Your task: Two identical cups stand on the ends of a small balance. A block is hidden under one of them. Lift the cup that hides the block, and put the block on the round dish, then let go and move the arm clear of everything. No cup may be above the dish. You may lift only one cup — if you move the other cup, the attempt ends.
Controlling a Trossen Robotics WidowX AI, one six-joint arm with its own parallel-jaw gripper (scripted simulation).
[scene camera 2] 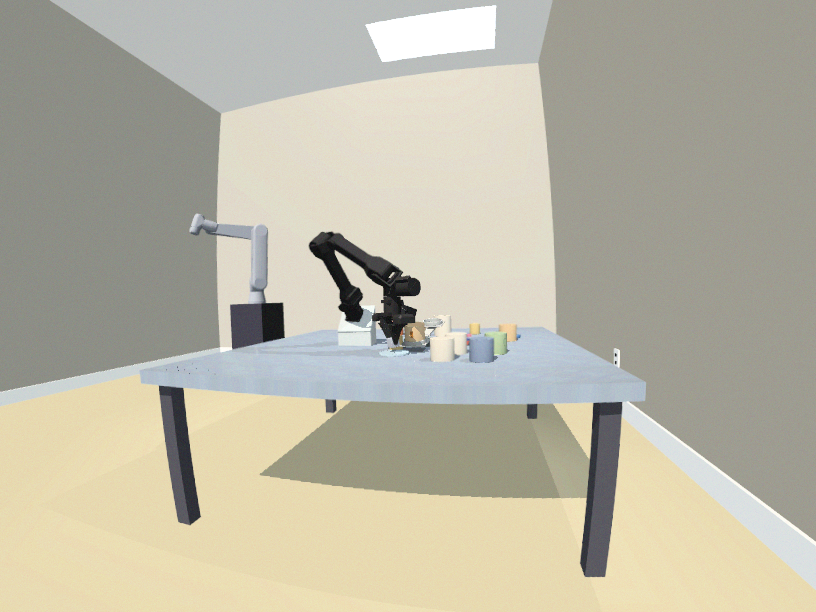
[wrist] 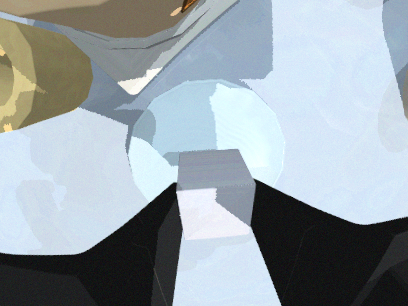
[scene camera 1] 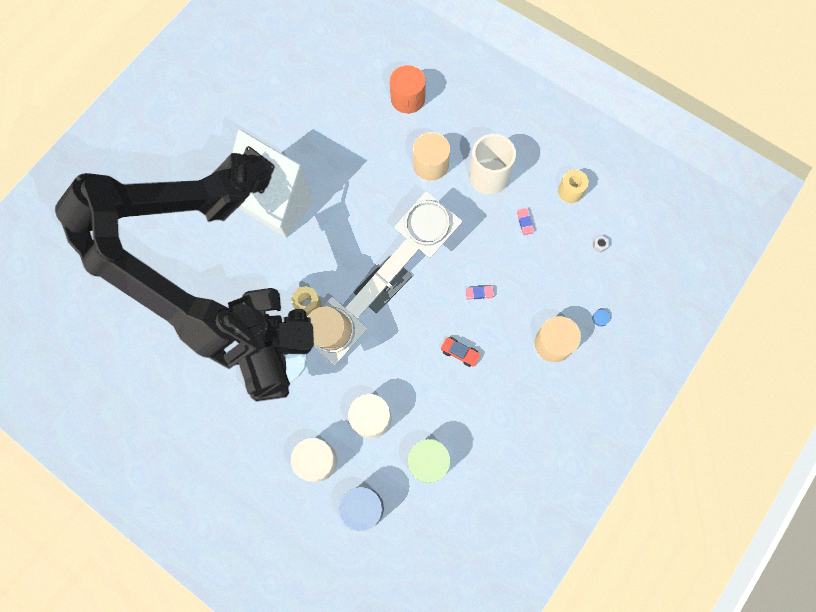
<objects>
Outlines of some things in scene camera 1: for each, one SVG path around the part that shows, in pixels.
My gripper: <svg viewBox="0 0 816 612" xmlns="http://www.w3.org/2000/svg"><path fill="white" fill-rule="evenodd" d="M289 388L268 397L259 398L250 395L250 398L256 402L286 398L289 395ZM248 291L243 297L250 295L253 307L261 312L271 324L273 336L268 346L277 347L286 371L286 357L283 355L305 355L314 346L311 318L306 316L304 309L294 309L288 313L288 317L283 318L282 322L280 315L269 316L269 314L265 314L265 311L281 311L280 294L276 289L265 288Z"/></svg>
A tan cup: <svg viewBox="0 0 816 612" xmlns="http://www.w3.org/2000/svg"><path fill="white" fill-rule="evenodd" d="M312 310L307 317L311 318L311 324L313 325L314 345L328 350L338 350L344 347L352 333L350 320L343 313L328 306Z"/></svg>
</objects>
